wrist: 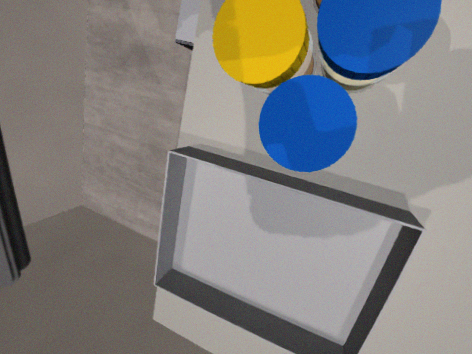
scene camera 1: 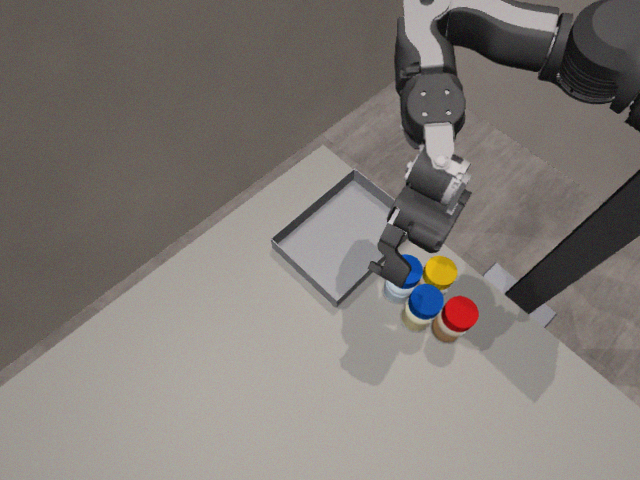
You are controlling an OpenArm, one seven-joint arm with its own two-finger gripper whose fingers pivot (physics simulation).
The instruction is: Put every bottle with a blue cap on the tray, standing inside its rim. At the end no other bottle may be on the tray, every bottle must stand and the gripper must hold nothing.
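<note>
One blue-capped bottle [scene camera 1: 414, 268] [wrist: 307, 123] with a pale clear body stands beside the tray [scene camera 1: 305, 274] [wrist: 250, 316], outside its rim. A second blue-capped bottle [scene camera 1: 425, 301] [wrist: 377, 32] with a cream body stands next to it. A yellow-capped bottle [scene camera 1: 440, 271] [wrist: 260, 40] and a red-capped bottle [scene camera 1: 460, 313] stand close by in the same cluster. No bottle shows on the tray. My gripper [scene camera 1: 397, 269] is open and empty, above the tray's near corner and the first blue-capped bottle, partly covering its cap in the scene view. Its other finger is hidden there.
The table [scene camera 1: 180, 361] carries the tray and bottles near its edge. A black post [scene camera 1: 578, 248] rises from the floor beyond that edge. The arm reaches in from the upper right and covers the tray's right corner in the scene view.
</note>
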